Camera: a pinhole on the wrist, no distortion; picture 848 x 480 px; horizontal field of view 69.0 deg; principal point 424.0 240.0 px. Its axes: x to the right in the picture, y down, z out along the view. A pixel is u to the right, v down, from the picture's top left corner.
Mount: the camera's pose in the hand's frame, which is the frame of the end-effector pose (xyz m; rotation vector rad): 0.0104 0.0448 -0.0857 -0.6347 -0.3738 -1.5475
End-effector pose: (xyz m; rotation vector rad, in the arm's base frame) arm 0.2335 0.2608 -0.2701 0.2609 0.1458 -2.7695
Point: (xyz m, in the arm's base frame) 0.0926 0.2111 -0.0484
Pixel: outside the picture
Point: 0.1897 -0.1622 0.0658
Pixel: 464.4 249.8
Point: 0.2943 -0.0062 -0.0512
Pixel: 465.5 102.6
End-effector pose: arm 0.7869 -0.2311 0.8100 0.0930 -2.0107 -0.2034
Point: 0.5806 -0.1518 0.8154
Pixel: 781.4 311.5
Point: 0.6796 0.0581 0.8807
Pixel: 238.0 250.7
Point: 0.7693 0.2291 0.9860
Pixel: outside the picture
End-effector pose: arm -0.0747 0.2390 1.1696 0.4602 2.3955 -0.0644
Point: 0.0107 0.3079 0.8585
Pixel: 800.1 418.5
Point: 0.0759 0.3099 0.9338
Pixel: 744.2 244.8
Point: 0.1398 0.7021 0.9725
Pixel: 205.2 272.1
